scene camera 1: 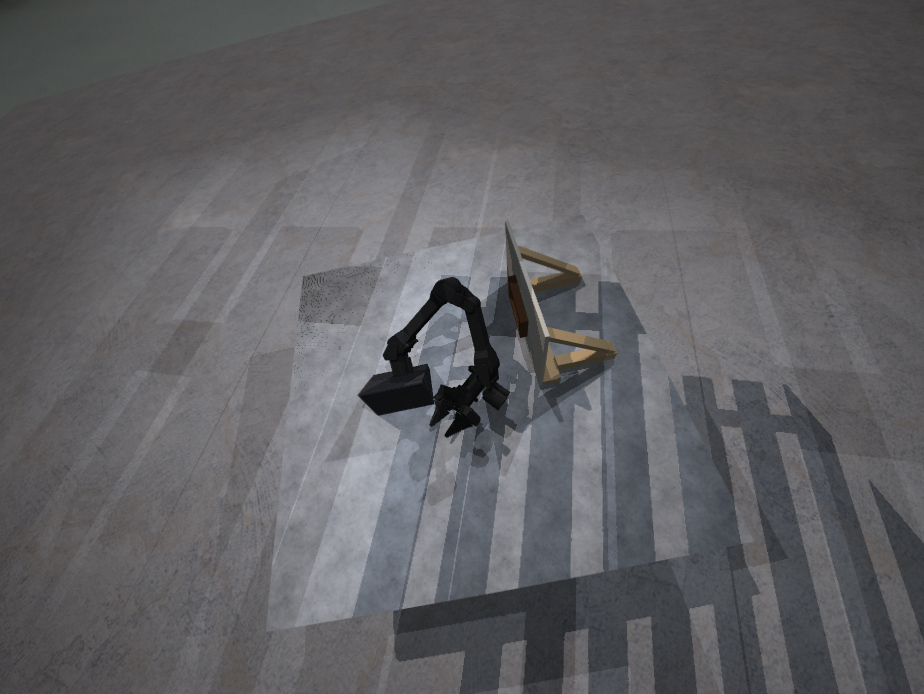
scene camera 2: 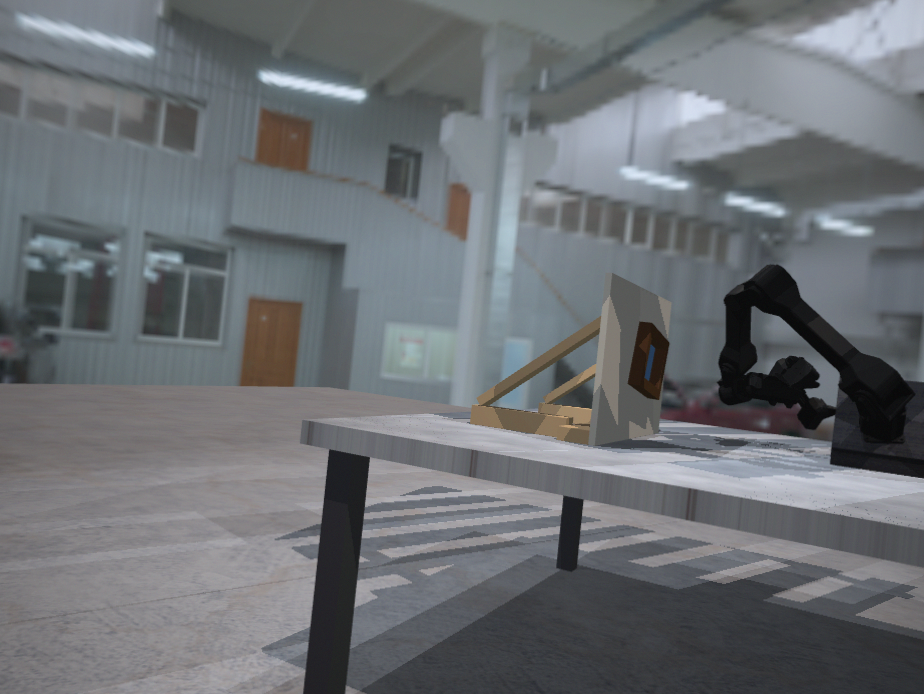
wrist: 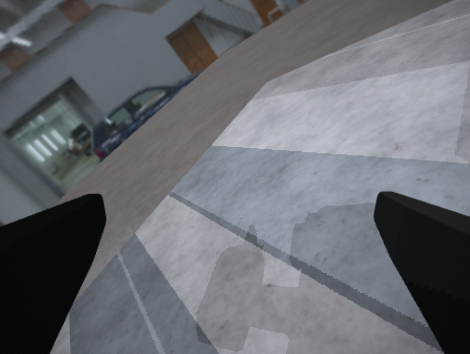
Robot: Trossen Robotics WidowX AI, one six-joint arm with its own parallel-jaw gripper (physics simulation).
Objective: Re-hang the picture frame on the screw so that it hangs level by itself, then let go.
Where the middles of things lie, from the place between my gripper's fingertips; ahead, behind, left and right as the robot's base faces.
My hand is 360 mm short of the brown picture frame [scene camera 1: 515, 297], 310 mm to the right of it and 40 mm below it. Also, from my hand: pale upright board [scene camera 2: 619, 412] (380 mm ahead, 320 mm to the left, 30 mm above); then wooden stand [scene camera 2: 568, 423] (520 mm ahead, 300 mm to the left).
